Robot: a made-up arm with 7 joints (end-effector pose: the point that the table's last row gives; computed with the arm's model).
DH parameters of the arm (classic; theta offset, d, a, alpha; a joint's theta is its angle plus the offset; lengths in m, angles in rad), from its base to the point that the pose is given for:
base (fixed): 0 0.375 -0.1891 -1.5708
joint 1: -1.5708 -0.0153 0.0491 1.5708
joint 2: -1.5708 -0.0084 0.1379 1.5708
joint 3: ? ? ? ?
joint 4: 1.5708 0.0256 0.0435 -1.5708
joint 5: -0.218 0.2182 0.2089 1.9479
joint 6: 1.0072 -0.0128 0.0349 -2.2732
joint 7: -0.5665 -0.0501 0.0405 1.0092
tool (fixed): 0.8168 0.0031 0 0
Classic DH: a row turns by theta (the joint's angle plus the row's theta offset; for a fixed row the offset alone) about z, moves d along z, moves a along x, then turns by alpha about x.
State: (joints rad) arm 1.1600 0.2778 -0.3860 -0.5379 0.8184 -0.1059 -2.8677
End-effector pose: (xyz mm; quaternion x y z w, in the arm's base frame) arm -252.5 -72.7 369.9 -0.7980 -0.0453 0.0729 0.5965
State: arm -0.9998 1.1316 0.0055 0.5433 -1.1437 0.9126 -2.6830
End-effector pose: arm -508.5 16.5 838.7 0.0719 0.4544 -0.3227 0.8272
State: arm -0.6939 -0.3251 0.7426 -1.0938 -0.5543 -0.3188 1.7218
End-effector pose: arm -300.6 -159.5 113.7 0.7193 0.5557 0.2089 0.3607
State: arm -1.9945 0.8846 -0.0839 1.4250 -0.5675 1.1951 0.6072
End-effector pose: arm -795.1 126.8 310.2 0.6493 0.5277 0.3770 0.3973
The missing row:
joint 3: 1.5708 -0.1823 0.0208 1.5708
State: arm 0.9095 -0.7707 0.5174 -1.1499 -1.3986 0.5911 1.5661
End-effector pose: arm -470.4 -269.6 240.6 0.4125 0.8098 0.4147 0.0457
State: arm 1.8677 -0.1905 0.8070 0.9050 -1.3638 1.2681 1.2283
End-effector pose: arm 179.4 -504.6 303.8 -0.5080 0.7237 0.4156 0.2131
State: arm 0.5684 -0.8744 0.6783 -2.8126 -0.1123 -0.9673 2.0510
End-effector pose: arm -244.6 -343.5 754.5 0.0483 -0.1701 0.3977 0.9003
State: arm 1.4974 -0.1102 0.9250 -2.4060 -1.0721 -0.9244 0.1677
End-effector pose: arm -53.9 -167.4 756.2 -0.1971 -0.7463 -0.0522 0.6336
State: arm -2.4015 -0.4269 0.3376 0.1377 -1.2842 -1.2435 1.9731
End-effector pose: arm -213.3 -453.0 439.6 0.4648 -0.2687 0.6521 0.5353
